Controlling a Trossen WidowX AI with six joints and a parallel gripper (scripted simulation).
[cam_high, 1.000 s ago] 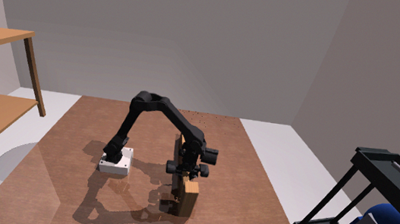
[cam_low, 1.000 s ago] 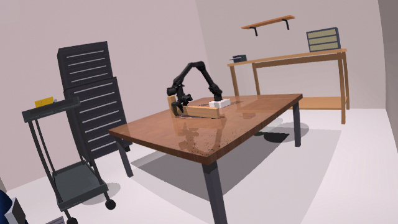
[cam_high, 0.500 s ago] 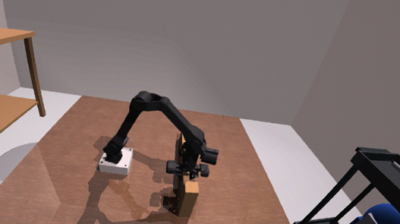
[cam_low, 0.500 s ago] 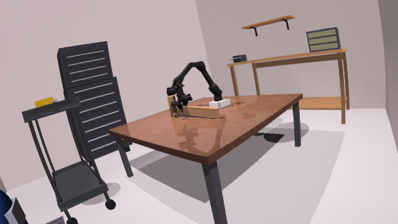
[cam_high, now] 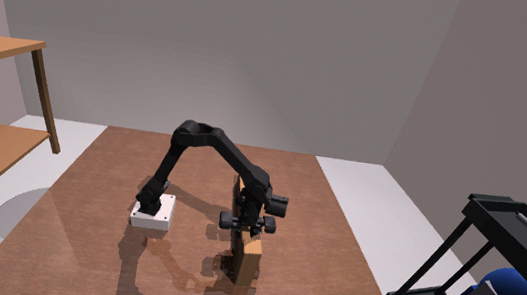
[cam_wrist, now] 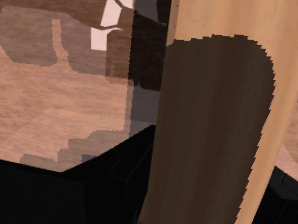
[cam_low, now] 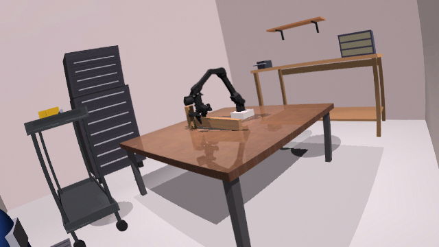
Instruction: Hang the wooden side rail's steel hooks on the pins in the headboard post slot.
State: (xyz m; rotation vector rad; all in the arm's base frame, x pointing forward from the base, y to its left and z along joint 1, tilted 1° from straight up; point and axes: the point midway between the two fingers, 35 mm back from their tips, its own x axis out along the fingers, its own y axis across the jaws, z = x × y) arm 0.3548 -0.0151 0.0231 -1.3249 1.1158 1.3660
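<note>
My gripper tip is now 3 cm short of the wooden headboard post, 13 cm to the left of it and 4 cm below it.
</note>
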